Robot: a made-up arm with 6 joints.
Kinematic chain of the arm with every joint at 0, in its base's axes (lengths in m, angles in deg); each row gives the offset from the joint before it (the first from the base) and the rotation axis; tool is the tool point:
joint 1: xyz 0 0 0.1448 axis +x
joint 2: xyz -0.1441 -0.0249 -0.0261 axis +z
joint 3: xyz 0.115 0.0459 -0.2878 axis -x
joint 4: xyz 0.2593 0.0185 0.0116 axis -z
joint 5: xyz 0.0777 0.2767 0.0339 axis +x
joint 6: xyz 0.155 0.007 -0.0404 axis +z
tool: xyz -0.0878 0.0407 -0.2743
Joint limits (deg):
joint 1: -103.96..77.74
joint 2: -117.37..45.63
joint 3: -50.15..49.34
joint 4: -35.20..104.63
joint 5: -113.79..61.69
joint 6: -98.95..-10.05
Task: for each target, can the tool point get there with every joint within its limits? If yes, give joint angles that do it. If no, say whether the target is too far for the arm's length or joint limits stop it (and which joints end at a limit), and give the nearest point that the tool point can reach.
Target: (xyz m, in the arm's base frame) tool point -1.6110 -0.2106 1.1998
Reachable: no: too far | nearest point -0.8627 -0.2094 0.8652 | short by 0.820 m
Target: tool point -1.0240 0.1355 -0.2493
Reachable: no: joint limits stop it (at a limit: joint 1, joint 2, joint 4, joint 6) | nearest point -0.8093 0.1475 -0.3559 | short by 0.240 m
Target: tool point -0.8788 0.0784 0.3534
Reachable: no: joint limits stop it (at a limit: joint 1, joint 2, joint 3, joint 4, joint 6) | nearest point -0.7617 -0.1423 0.5713 | short by 0.332 m
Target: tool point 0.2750 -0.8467 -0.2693
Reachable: yes | joints -20.05 -67.35 33.91 31.12 10.60 -29.38
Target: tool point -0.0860 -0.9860 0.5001
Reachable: yes | joints -56.54 -98.60 16.95 34.39 4.40 -67.05
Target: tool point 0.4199 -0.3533 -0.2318
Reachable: yes | joints -38.19 1.63 24.24 29.91 -50.48 -24.06
